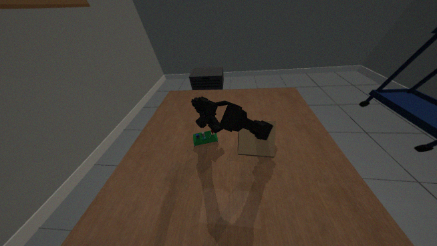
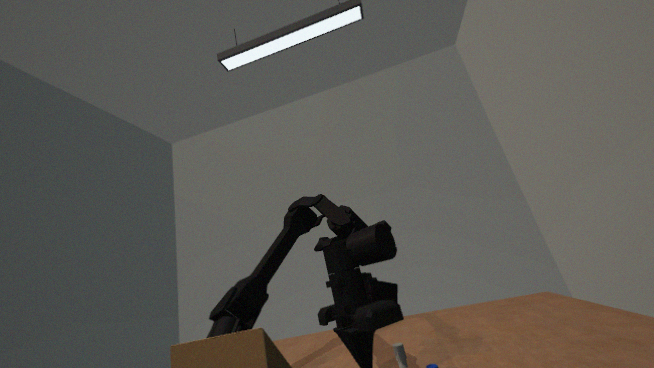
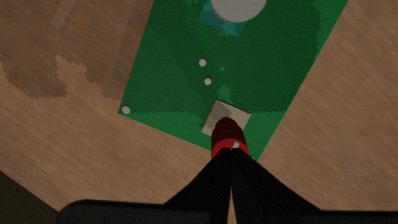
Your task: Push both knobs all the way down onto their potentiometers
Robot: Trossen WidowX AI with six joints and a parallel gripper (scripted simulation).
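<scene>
My gripper tip is now 1 cm above the red knob.
</scene>
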